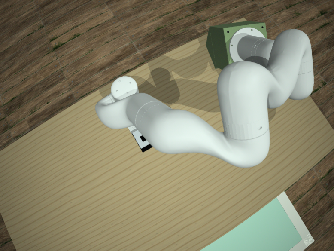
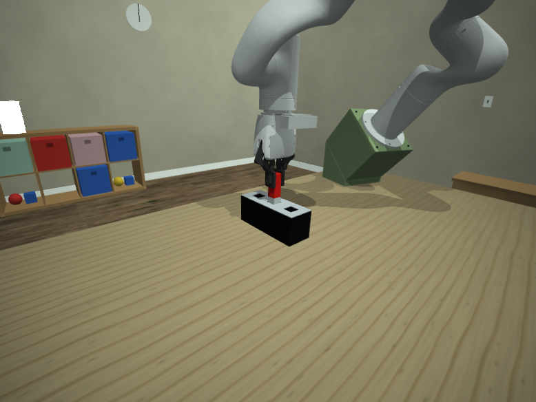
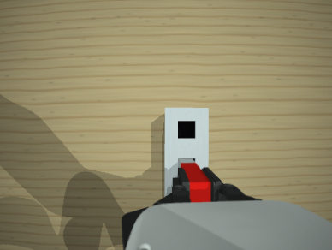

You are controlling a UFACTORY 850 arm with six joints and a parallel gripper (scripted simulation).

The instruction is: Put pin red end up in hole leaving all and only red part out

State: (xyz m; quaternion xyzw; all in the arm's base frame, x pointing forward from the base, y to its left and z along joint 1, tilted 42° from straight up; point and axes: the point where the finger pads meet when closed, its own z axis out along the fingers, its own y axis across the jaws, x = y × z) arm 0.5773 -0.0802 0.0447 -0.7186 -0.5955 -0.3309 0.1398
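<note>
Now: the pin 10 mm below my hand. Round my hand: block: 100 mm below.
</note>
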